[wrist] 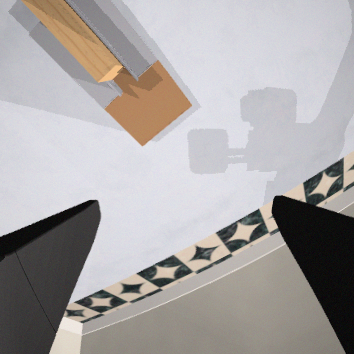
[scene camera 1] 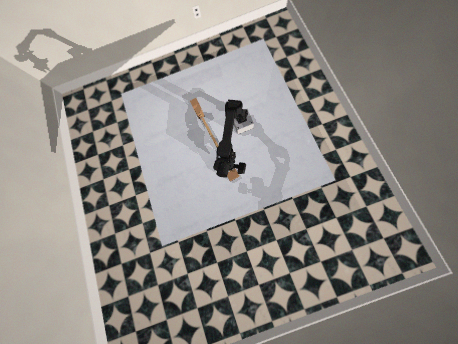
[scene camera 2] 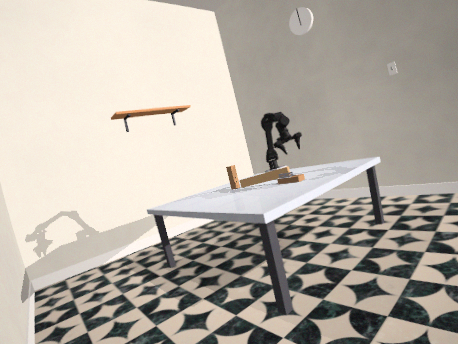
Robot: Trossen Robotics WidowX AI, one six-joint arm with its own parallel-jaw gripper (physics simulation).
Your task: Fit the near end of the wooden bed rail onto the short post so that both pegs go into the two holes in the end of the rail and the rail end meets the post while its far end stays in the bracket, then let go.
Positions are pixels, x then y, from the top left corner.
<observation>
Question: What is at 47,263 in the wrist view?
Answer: My gripper.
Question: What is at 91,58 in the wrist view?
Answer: A wooden bed rail.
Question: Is my gripper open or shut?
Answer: Open.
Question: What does my gripper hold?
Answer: Nothing.
</observation>
